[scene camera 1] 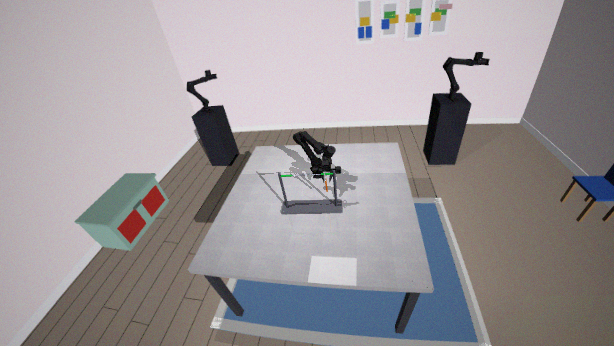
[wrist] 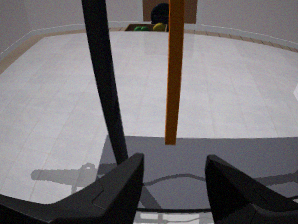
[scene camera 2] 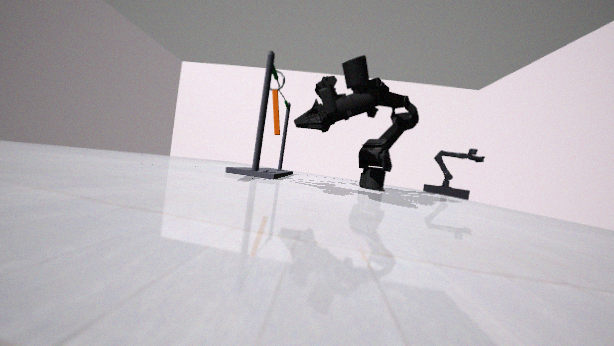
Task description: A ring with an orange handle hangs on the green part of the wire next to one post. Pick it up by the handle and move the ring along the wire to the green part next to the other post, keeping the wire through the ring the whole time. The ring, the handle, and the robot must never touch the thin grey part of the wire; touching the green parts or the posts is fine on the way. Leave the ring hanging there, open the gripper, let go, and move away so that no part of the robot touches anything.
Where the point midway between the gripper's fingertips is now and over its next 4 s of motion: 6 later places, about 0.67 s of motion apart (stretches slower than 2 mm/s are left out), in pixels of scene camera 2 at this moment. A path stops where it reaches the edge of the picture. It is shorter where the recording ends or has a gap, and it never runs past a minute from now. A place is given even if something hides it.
My gripper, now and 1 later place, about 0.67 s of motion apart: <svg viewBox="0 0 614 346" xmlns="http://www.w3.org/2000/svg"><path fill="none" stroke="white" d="M294 124L309 120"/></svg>
